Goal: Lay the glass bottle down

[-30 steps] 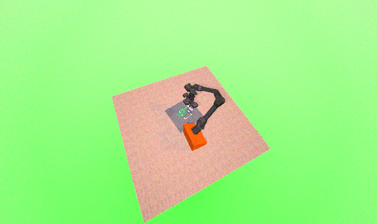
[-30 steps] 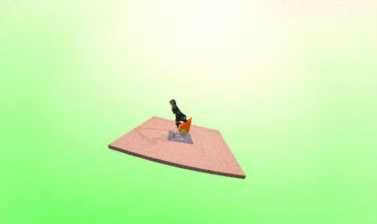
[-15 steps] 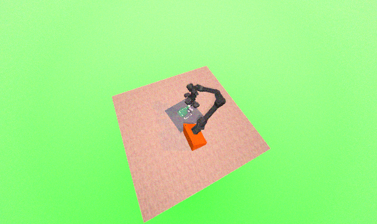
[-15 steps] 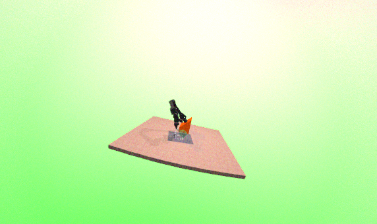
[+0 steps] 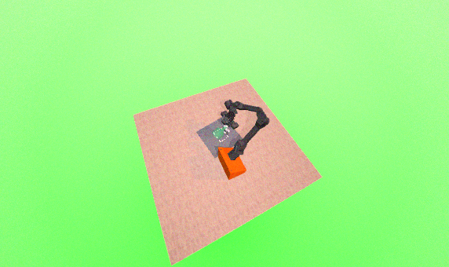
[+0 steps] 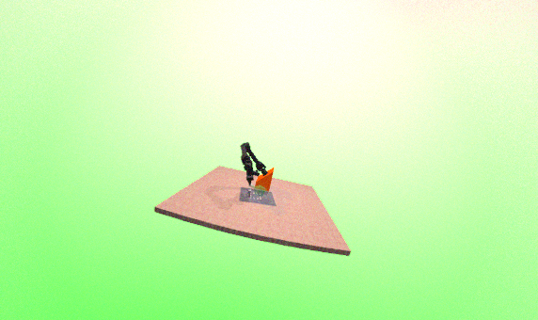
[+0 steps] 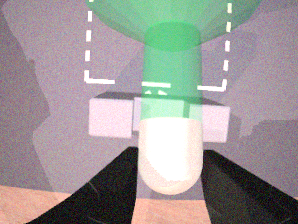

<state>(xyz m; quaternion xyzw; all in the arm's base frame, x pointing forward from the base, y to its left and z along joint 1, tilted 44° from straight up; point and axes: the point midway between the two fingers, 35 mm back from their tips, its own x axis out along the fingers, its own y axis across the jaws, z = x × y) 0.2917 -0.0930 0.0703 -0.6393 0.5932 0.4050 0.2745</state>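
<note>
Now: gripper tip 5 cm to the right of the green glass bottle, 2 cm above it and 1 cm past it. From my gripper tip the other things lie so: grey mat (10 cm below, 8 cm to the left, 2 cm behind).
</note>
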